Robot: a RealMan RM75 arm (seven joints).
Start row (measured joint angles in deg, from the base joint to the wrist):
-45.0 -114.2 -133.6 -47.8 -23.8 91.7 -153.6
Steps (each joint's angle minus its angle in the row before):
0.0 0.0 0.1 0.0 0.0 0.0 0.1
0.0 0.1 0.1 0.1 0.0 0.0 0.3
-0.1 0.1 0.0 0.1 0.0 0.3 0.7
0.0 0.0 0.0 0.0 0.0 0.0 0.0
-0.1 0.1 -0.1 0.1 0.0 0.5 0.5
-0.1 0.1 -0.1 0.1 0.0 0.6 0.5
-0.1 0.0 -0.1 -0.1 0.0 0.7 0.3
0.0 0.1 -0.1 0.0 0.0 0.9 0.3
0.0 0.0 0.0 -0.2 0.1 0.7 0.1
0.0 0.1 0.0 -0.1 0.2 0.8 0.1
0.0 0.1 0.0 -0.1 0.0 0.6 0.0
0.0 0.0 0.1 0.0 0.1 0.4 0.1
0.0 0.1 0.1 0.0 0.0 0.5 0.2
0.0 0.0 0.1 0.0 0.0 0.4 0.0
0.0 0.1 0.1 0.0 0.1 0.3 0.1
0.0 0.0 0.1 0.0 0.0 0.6 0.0
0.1 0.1 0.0 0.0 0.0 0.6 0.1
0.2 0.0 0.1 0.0 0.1 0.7 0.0
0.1 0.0 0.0 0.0 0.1 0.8 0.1
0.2 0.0 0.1 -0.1 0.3 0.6 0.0
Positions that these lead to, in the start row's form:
-45.0 -114.2 -133.5 -47.8 -23.8 91.7 -153.5
-45.0 -114.1 -133.4 -47.7 -23.8 91.7 -153.2
-45.1 -114.0 -133.4 -47.6 -23.8 92.0 -152.5
-45.1 -114.0 -133.4 -47.6 -23.8 92.0 -152.5
-45.2 -113.9 -133.5 -47.5 -23.8 92.5 -152.0
-45.3 -113.8 -133.6 -47.4 -23.8 93.1 -151.5
-45.4 -113.8 -133.7 -47.5 -23.8 93.8 -151.2
-45.4 -113.7 -133.8 -47.5 -23.8 94.7 -150.9
-45.4 -113.7 -133.8 -47.7 -23.7 95.4 -150.8
-45.4 -113.6 -133.8 -47.8 -23.5 96.2 -150.7
-45.4 -113.5 -133.8 -47.9 -23.5 96.8 -150.7
-45.4 -113.5 -133.7 -47.9 -23.4 97.2 -150.6
-45.4 -113.4 -133.6 -47.9 -23.4 97.7 -150.4
-45.4 -113.4 -133.5 -47.9 -23.4 98.1 -150.4
-45.4 -113.3 -133.4 -47.9 -23.3 98.4 -150.3
-45.4 -113.3 -133.3 -47.9 -23.3 99.0 -150.3
-45.3 -113.2 -133.3 -47.9 -23.3 99.6 -150.2
-45.1 -113.2 -133.2 -47.9 -23.2 100.3 -150.2
-45.0 -113.2 -133.2 -47.9 -23.1 101.1 -150.1
-44.8 -113.2 -133.1 -48.0 -22.8 101.7 -150.1

